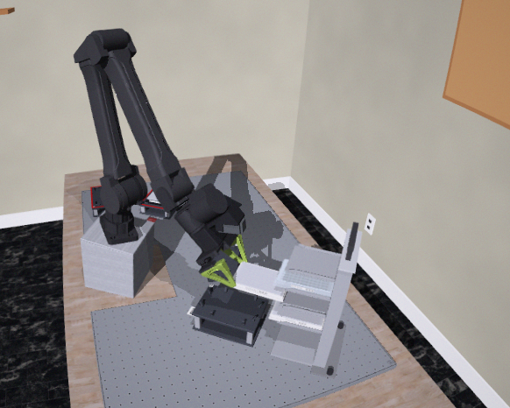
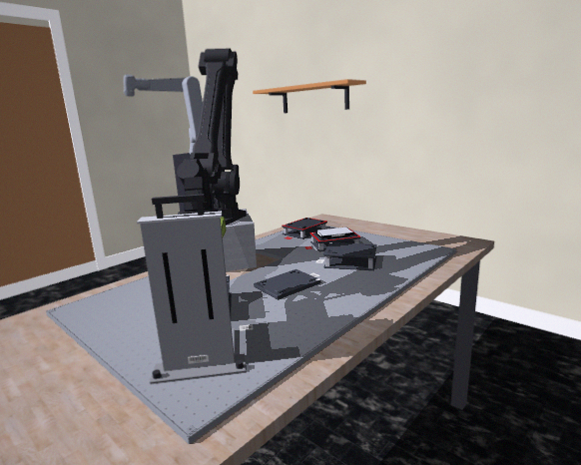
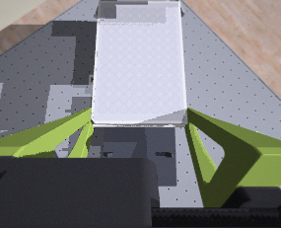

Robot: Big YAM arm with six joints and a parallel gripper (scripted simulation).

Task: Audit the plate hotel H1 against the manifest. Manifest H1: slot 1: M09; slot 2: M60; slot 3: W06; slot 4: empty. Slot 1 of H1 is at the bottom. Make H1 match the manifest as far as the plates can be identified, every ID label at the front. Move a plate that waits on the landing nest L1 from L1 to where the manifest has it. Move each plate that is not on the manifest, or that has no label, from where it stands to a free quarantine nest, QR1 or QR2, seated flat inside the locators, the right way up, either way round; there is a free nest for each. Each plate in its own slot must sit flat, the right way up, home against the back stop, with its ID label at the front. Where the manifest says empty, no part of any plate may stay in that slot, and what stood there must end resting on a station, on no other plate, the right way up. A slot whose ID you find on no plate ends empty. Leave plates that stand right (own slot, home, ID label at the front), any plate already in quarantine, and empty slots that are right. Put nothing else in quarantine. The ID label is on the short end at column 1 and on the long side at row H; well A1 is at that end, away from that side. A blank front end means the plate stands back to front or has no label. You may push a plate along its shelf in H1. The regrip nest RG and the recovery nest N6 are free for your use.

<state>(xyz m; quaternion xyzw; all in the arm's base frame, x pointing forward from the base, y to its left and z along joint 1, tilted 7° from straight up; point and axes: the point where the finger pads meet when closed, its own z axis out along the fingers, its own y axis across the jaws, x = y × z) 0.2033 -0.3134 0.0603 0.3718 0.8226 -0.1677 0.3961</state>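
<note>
The clear plate lies 12 cm to the right of my hand, 10 cm ahead of it and 4 cm above it. Also, from my hand: hotel back panel 18 cm to the right, 16 cm ahead, 2 cm below; h1 tag 18 cm below, 14 cm ahead, 1 cm to the right.
</note>
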